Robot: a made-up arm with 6 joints. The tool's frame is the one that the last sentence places.
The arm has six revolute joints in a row. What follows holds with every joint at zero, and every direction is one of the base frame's. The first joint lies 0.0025 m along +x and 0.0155 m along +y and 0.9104 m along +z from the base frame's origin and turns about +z. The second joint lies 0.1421 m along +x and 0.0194 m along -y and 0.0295 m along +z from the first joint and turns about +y. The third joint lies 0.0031 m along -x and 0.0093 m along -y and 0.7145 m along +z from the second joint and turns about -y. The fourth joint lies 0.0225 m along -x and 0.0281 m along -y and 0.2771 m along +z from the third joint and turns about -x. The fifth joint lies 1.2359 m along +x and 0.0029 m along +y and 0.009 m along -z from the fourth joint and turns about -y. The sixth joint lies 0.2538 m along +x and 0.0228 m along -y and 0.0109 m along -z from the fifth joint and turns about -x. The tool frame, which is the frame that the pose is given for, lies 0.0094 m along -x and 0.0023 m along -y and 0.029 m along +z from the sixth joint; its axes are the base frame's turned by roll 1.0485, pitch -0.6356 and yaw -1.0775 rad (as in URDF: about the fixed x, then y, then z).
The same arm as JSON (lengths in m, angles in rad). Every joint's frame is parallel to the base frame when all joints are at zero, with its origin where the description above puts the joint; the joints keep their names.
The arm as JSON. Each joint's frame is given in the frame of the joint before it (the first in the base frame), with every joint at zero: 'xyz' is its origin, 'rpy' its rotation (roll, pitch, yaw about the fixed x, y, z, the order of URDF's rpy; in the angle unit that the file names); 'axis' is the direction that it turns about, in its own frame. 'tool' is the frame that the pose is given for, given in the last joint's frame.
{"units": {"length": "m", "angle": "rad"}, "joints": [
  {"name": "joint 1", "type": "revolute", "origin": {"xyz": [0.0025, 0.0155, 0.9104], "rpy": [0.0, 0.0, 0.0]}, "axis": [0.0, 0.0, 1.0]},
  {"name": "joint 2", "type": "revolute", "origin": {"xyz": [0.1421, -0.0194, 0.0295], "rpy": [0.0, 0.0, 0.0]}, "axis": [0.0, 1.0, 0.0]},
  {"name": "joint 3", "type": "revolute", "origin": {"xyz": [-0.0031, -0.0093, 0.7145], "rpy": [0.0, 0.0, 0.0]}, "axis": [0.0, -1.0, 0.0]},
  {"name": "joint 4", "type": "revolute", "origin": {"xyz": [-0.0225, -0.0281, 0.2771], "rpy": [0.0, 0.0, 0.0]}, "axis": [-1.0, 0.0, 0.0]},
  {"name": "joint 5", "type": "revolute", "origin": {"xyz": [1.2359, 0.0029, -0.009], "rpy": [0.0, 0.0, 0.0]}, "axis": [0.0, -1.0, 0.0]},
  {"name": "joint 6", "type": "revolute", "origin": {"xyz": [0.2538, -0.0228, -0.0109], "rpy": [0.0, 0.0, 0.0]}, "axis": [-1.0, 0.0, 0.0]}
], "tool": {"origin": {"xyz": [-0.0094, -0.0023, 0.029], "rpy": [1.0485, -0.6356, -1.0775]}}}

